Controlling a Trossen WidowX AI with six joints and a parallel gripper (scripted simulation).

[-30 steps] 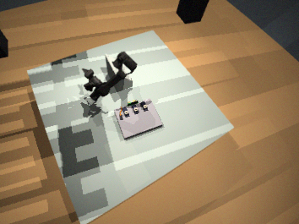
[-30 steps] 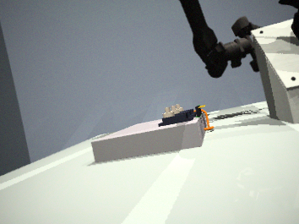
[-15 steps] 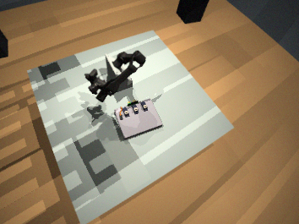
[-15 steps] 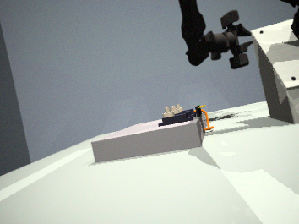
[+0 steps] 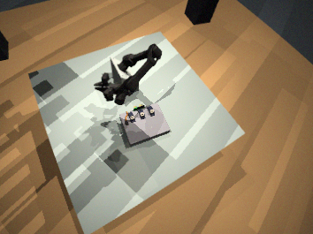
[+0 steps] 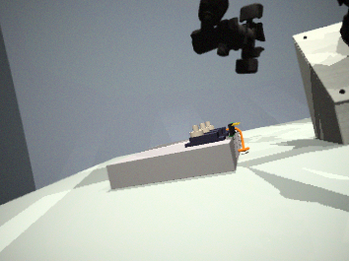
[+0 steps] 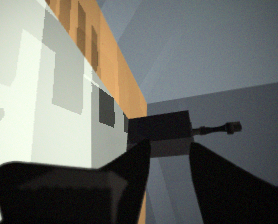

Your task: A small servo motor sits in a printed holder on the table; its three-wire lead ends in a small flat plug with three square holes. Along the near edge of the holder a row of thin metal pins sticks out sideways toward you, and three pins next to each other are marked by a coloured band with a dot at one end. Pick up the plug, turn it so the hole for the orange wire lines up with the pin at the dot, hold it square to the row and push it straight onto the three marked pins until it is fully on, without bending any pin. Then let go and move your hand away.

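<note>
Now: the green band 23 cm to the left of my gripper tip, 21 cm below it and 13 cm ahead of it. Also, from my gripper tip: printed holder 29 cm ahead, 26 cm to the left, 25 cm below.
</note>
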